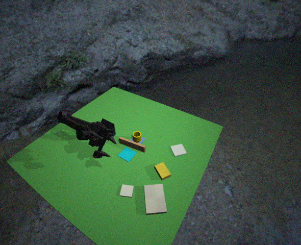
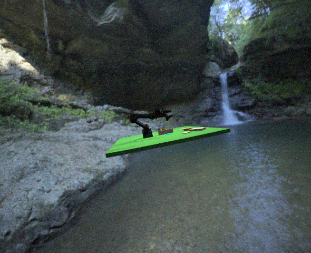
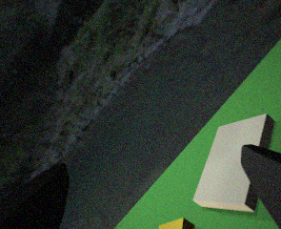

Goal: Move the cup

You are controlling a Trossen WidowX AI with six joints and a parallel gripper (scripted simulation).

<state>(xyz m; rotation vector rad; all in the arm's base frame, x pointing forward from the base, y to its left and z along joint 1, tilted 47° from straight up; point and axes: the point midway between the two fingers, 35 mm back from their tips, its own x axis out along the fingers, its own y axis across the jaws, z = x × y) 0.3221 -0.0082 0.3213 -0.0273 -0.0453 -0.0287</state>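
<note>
The yellow cup lies 340 mm to the left of my gripper tip, 240 mm below it and 90 mm behind it. From my gripper tip the other things lie so: beige tile (270 mm below, 120 mm ahead, 50 mm to the right); then brown wooden bar (260 mm to the left, 250 mm below, 80 mm behind); then cyan pad (280 mm below, 180 mm to the left, 60 mm behind).
</note>
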